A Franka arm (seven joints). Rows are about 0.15 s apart.
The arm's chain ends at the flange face. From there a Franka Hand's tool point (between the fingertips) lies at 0.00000 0.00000 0.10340 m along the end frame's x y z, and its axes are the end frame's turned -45 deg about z.
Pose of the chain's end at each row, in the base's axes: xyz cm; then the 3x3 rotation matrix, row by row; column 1 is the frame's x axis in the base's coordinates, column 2 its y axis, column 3 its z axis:
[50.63 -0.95 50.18], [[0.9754 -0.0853 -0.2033], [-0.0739 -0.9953 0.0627], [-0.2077 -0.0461 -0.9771]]
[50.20 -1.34 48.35], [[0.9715 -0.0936 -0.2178], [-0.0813 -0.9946 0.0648], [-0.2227 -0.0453 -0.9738]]
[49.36 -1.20 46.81], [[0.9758 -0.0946 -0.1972], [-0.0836 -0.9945 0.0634], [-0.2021 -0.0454 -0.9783]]
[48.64 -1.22 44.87], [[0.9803 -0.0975 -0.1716], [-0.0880 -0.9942 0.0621], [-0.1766 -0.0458 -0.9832]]
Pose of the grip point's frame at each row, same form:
[48.53 -0.30 40.08], [[0.7500 0.6294 -0.2033], [0.6515 -0.7560 0.0627], [-0.1143 -0.1795 -0.9771]]
[47.95 -0.67 38.28], [[0.7531 0.6208 -0.2178], [0.6458 -0.7608 0.0648], [-0.1254 -0.1895 -0.9738]]
[47.32 -0.54 36.69], [[0.7569 0.6231 -0.1972], [0.6441 -0.7623 0.0634], [-0.1108 -0.1750 -0.9783]]
[46.87 -0.58 34.70], [[0.7621 0.6242 -0.1716], [0.6408 -0.7652 0.0621], [-0.0925 -0.1573 -0.9832]]

